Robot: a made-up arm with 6 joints.
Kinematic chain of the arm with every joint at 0, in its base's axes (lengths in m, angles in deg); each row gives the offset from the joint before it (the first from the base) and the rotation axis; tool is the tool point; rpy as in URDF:
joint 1: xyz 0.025 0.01 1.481 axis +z
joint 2: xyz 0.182 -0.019 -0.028 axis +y
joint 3: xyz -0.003 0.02 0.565 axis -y
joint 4: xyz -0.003 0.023 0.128 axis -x
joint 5: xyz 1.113 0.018 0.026 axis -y
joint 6: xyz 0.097 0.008 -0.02 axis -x
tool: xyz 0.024 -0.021 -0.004 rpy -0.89 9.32 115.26
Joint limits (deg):
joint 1: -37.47..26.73
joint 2: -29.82..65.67
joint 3: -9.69..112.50
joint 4: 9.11..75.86
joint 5: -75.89..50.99
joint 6: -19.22..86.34
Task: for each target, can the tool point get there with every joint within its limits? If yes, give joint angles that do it. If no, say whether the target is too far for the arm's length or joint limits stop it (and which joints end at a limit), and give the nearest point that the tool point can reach.
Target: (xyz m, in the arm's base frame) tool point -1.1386 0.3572 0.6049
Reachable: no: joint limits stop it (at a limit: joint 2, joint 3, joint 4, joint 5, joint 6) | nearest point -1.1158 0.3504 2.4736 | short by 1.869 m
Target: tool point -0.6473 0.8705 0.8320
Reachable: no: joint limits stop it (at a limit: joint 1, joint 2, joint 3, joint 4, joint 5, joint 6) | nearest point 0.9149 0.4758 0.6222 | short by 1.625 m
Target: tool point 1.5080 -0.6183 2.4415
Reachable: yes | joints -22.71 37.54 59.44 61.62 -34.03 68.99
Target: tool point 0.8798 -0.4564 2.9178
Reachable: yes | joints -30.76 -4.62 36.97 18.32 -14.75 70.34
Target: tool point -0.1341 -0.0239 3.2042
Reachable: yes | joints 16.75 -6.42 92.05 35.16 -22.86 41.83
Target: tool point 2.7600 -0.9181 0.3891
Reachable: no: too far | nearest point 1.6984 -0.5579 1.0535 | short by 1.303 m
